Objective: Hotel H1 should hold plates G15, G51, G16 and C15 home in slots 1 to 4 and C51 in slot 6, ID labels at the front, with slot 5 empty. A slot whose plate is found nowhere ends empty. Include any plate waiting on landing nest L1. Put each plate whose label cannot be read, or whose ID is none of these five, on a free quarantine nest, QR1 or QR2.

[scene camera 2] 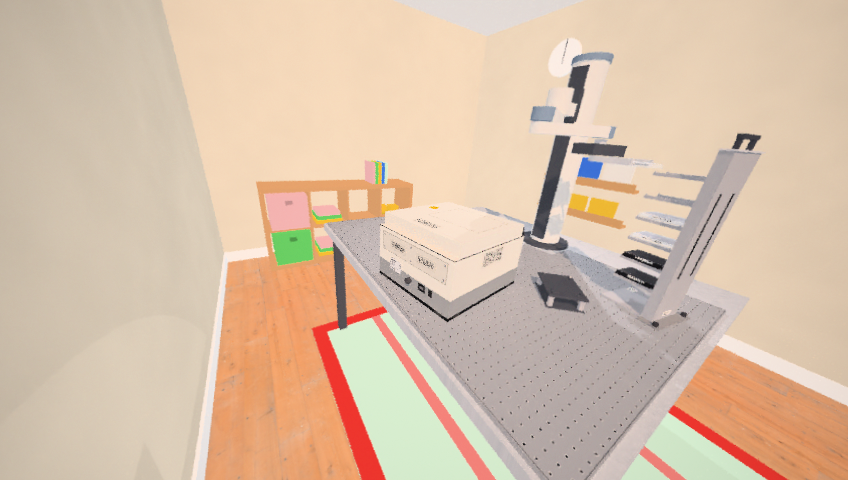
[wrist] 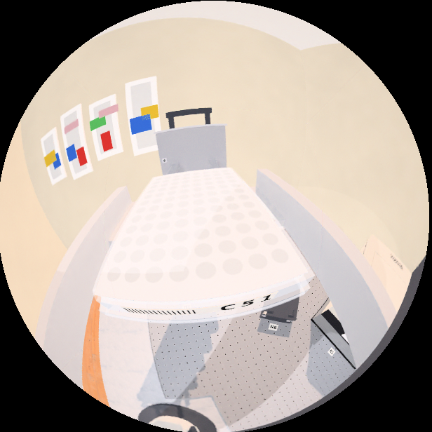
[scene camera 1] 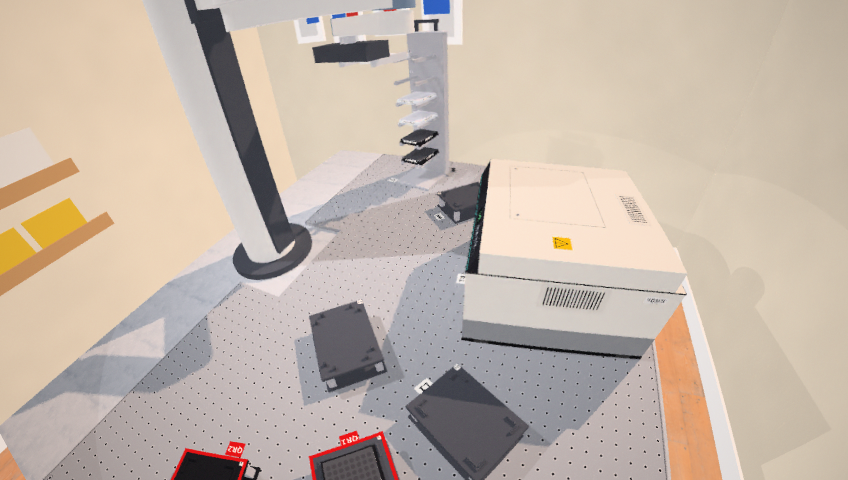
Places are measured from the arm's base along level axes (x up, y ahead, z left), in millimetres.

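Where they show: gripper, fingertip midpoint: (scene camera 2: 642, 162); arm's base, origin of the base link: (scene camera 2: 543, 241) (scene camera 1: 273, 251).
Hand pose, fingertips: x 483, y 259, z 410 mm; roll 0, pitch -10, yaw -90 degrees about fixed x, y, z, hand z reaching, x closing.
Each offset is from my fingertips to the top centre of the thing. "spot": to the spot under its first point.
My gripper (scene camera 1: 390, 57) (scene camera 2: 648, 162) (wrist: 191, 186) is shut on clear plate C51 (wrist: 200, 225), held level by its sides; its ID label faces the wrist camera. It is raised in front of hotel H1 (scene camera 1: 437, 110) (scene camera 2: 705, 237) (wrist: 192, 147), slightly above the top slot's arms, slot 6. Slots 1 and 2 hold dark plates @(dx -363, dy +22, dz +127 mm) (scene camera 1: 420, 155) @(dx -292, dy +22, dz +127 mm) (scene camera 1: 419, 137); slots 3 and 4 hold clear plates @(dx -221, dy +22, dz +127 mm) (scene camera 1: 417, 117) @(dx -150, dy +22, dz +127 mm) (scene camera 1: 416, 99). Slot 5 is empty. Their IDs are not legible. Landing nest L1 @(dx -414, dy +432, dz -692 mm) (scene camera 1: 467, 422) shows no plate. QR1 @(spot: dx -420, dy +348, dz -796 mm) (scene camera 1: 391, 460) seems to hold a dark welled plate; QR2 @(spot: dx -420, dy +35, dz -943 mm) (scene camera 1: 185, 456) shows a black surface, cut off.
A large cream instrument @(dx -225, dy +530, dz -308 mm) (scene camera 1: 571, 220) (scene camera 2: 449, 255) stands on the perforated table. Nest N6 @(dx -414, dy +244, dz -21 mm) (scene camera 1: 461, 199) (scene camera 2: 562, 290) (wrist: 282, 310) lies between it and the hotel. Another dark nest @(dx -410, dy +158, dz -622 mm) (scene camera 1: 348, 342) lies near L1. The arm's column (scene camera 1: 223, 136) (scene camera 2: 553, 184) stands left of the instrument in scene camera 1.
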